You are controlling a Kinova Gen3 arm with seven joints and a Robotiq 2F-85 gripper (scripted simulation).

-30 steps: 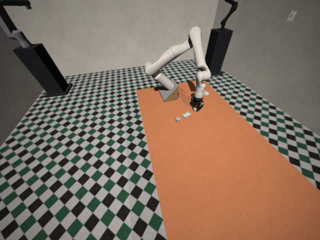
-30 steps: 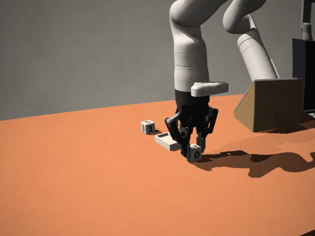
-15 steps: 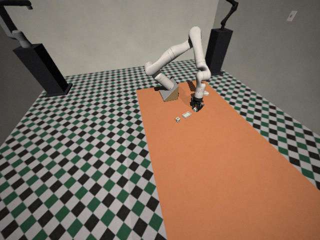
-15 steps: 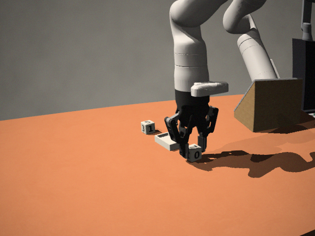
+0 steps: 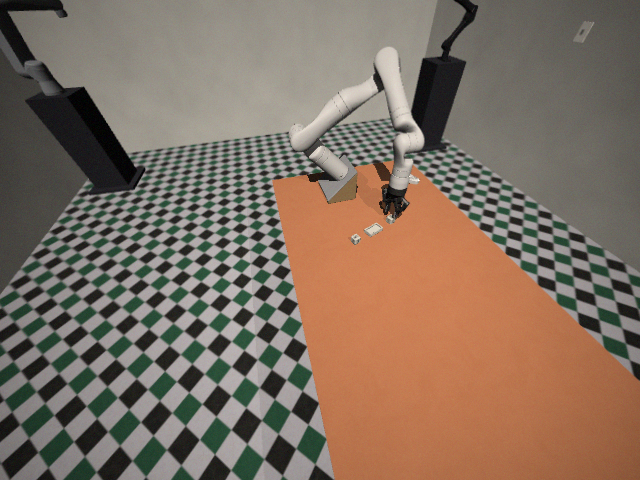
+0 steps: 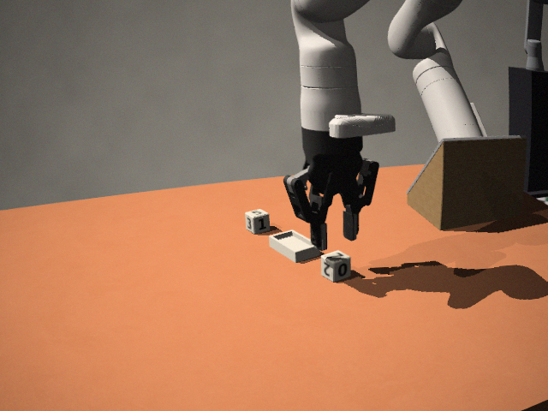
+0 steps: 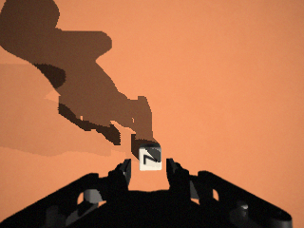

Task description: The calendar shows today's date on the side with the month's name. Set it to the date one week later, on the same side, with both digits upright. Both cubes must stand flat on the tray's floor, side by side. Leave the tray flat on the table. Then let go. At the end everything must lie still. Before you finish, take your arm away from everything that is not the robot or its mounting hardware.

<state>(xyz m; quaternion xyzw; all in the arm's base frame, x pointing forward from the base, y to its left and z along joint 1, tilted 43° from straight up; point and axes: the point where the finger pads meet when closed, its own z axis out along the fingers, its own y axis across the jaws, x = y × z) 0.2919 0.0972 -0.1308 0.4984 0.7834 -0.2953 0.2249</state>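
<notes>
Now: hand 5 cm above the cube. Also, from my hand: white calendar tray 4 cm ahead, 9 cm to the right, 5 cm below.
</notes>
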